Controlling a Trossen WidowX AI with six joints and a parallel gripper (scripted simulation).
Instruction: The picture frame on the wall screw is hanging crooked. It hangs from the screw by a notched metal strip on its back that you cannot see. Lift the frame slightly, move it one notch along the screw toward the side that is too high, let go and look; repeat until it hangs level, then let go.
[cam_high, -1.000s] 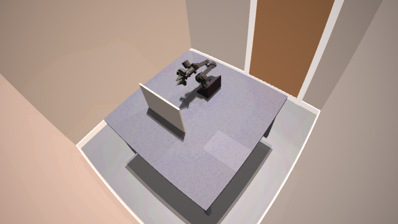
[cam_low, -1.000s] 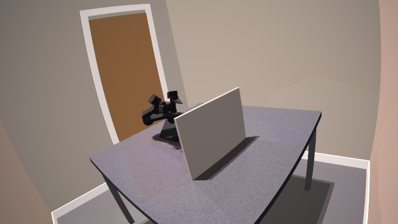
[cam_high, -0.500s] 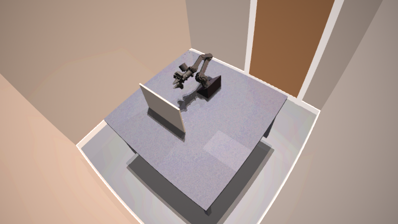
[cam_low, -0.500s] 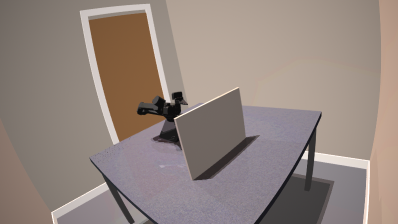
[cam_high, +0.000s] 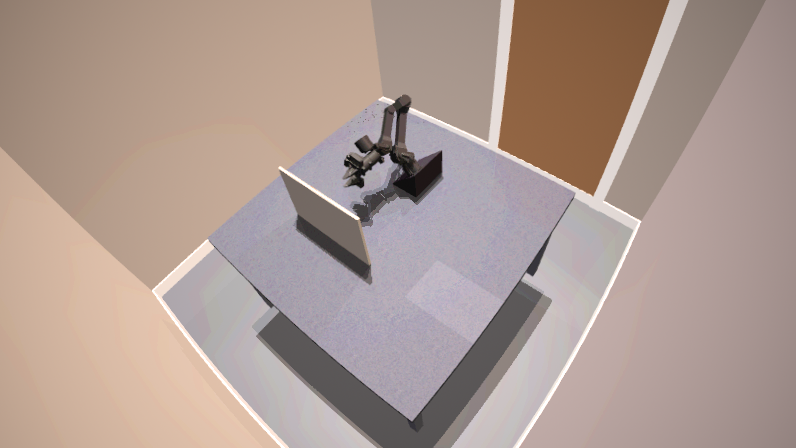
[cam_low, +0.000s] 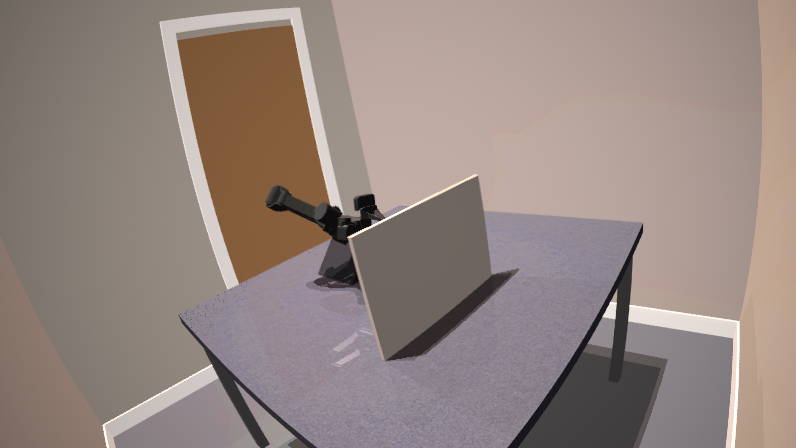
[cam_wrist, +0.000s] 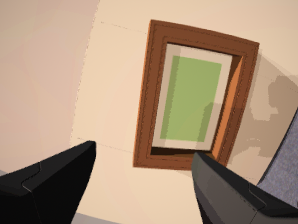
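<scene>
The brown wooden picture frame lies 13 cm ahead of my gripper tip and 5 cm below it. From my gripper tip the other things lie so: wall panel: 14 cm ahead, 7 cm below, 2 cm to the left.
</scene>
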